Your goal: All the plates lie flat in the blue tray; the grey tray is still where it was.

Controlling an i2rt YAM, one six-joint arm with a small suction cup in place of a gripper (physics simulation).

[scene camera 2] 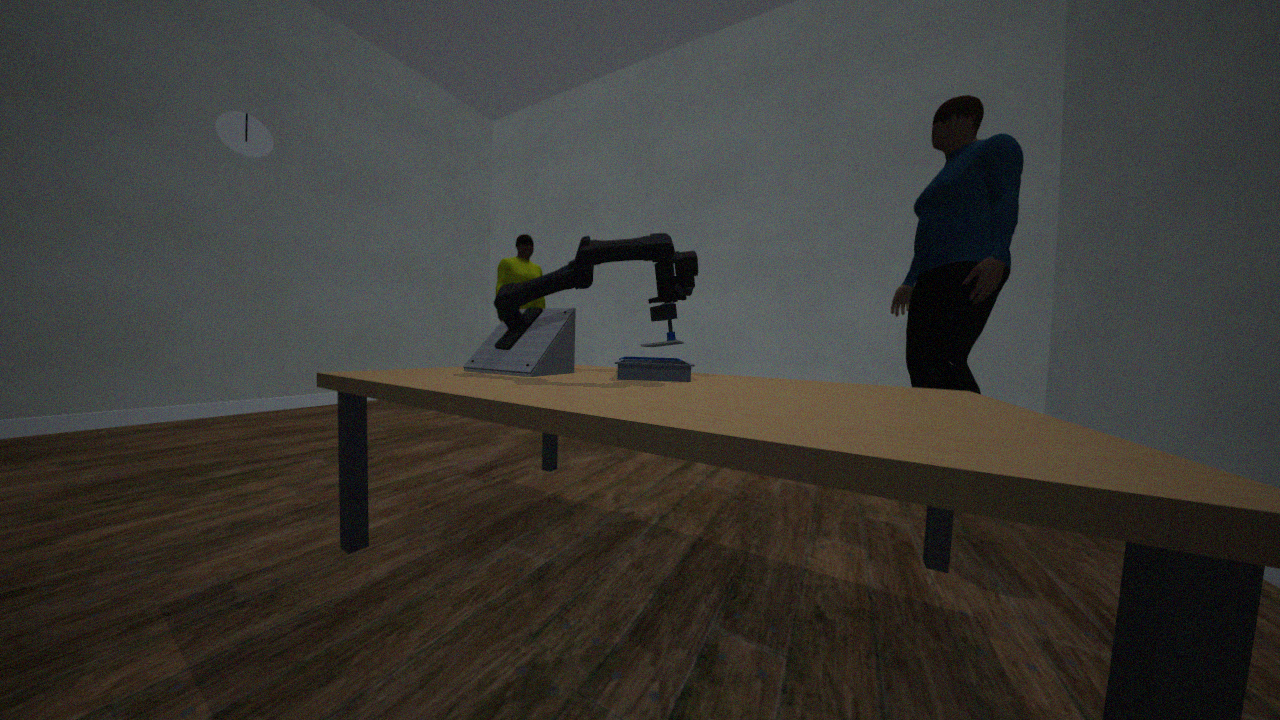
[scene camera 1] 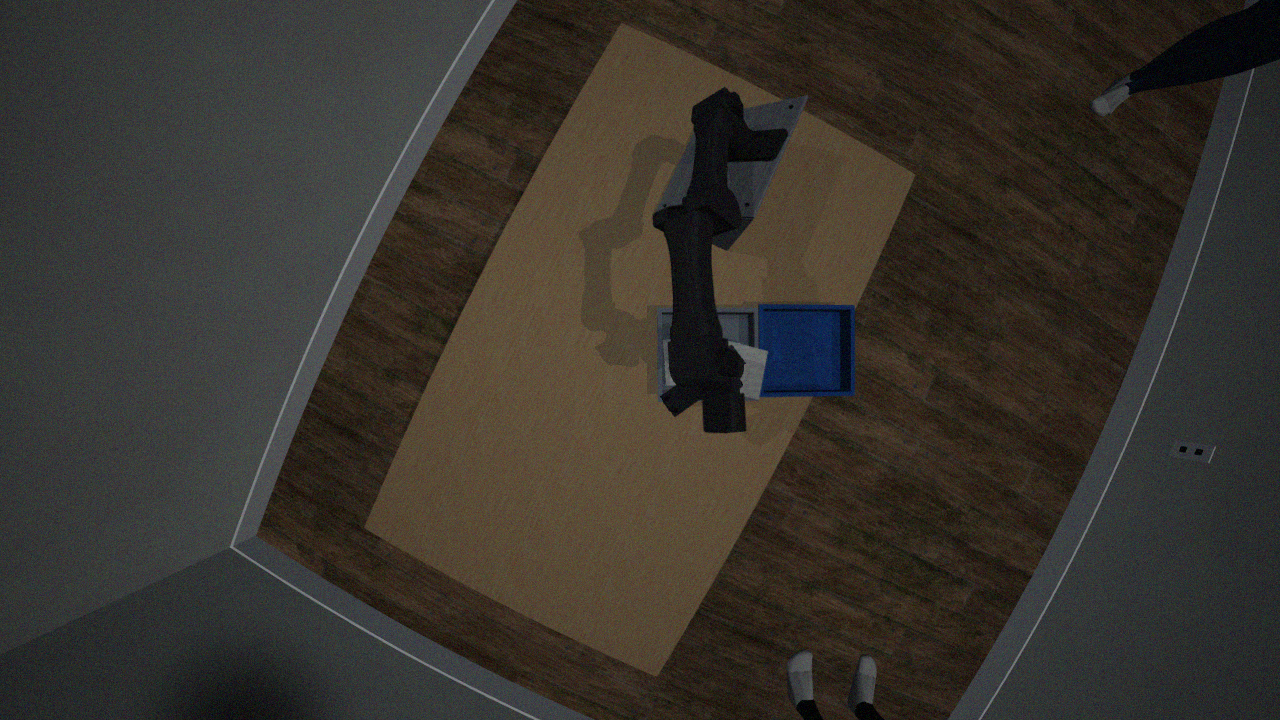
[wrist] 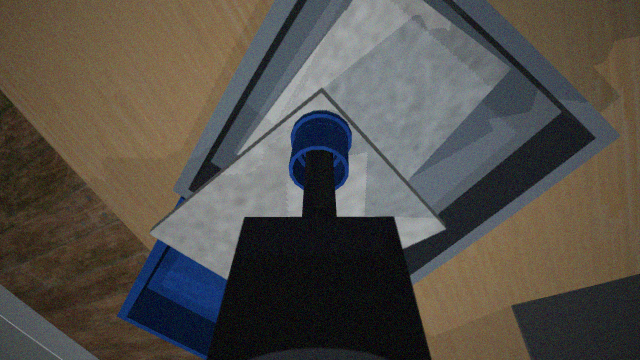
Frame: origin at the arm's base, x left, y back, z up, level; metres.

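Where they show: hand, its tool point: (scene camera 2: pixel 672 344) (wrist: pixel 319 129); arm's base, origin of its link: (scene camera 2: pixel 520 328) (scene camera 1: pixel 742 148).
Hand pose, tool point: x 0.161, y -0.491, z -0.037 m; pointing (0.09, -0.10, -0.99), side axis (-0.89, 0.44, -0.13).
Each offset is from my tool point to the top centre of the thing. Level surfaces: height alone.
My suction cup (scene camera 2: pixel 670 336) (wrist: pixel 320 145) holds a pale square plate {dx +0.047, dy +0.053, dz +0.012 m} (scene camera 1: pixel 752 368) (scene camera 2: pixel 653 343) (wrist: pixel 215 215), slightly tilted in scene camera 2, in the air above the trays. The held plate is over the grey tray {dx -0.002, dy +0.060, dz -0.057 m} (scene camera 1: pixel 735 324) (scene camera 2: pixel 653 372) (wrist: pixel 515 202) and reaches over the near edge of the blue tray {dx +0.213, dy +0.185, dz -0.057 m} (scene camera 1: pixel 810 349) (scene camera 2: pixel 653 360) (wrist: pixel 190 287). At least one more pale plate {dx -0.020, dy +0.034, dz -0.087 m} (wrist: pixel 425 85) lies in the grey tray; the held plate and arm partly hide the stack. The visible floor of the blue tray shows no plate. The trays stand side by side, close together or touching.
The arm's sloped grey base (scene camera 1: pixel 765 183) (scene camera 2: pixel 554 344) stands on the wooden table {dz -0.107 m} (scene camera 1: pixel 537 501) (scene camera 2: pixel 805 420) behind the trays. The blue tray is at the table's edge and reaches past it in scene camera 1. Two people, in yellow (scene camera 2: pixel 519 279) and blue (scene camera 2: pixel 971 205), stand beyond the table.
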